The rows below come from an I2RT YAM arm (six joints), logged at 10 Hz.
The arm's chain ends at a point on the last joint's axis. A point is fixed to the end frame.
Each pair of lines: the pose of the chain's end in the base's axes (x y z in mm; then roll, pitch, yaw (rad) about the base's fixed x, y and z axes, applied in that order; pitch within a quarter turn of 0, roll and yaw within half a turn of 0), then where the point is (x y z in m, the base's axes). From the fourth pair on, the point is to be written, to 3 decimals.
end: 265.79 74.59 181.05 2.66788 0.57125 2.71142
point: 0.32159 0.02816 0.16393
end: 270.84 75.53 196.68 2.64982 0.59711 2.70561
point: 0.32732 0.02938 0.18110
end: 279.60 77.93 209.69 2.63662 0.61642 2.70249
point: 0.33662 0.03205 0.19529
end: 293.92 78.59 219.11 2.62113 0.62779 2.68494
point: 0.351 0.032 0.205
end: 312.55 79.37 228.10 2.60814 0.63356 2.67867
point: 0.370 0.033 0.215
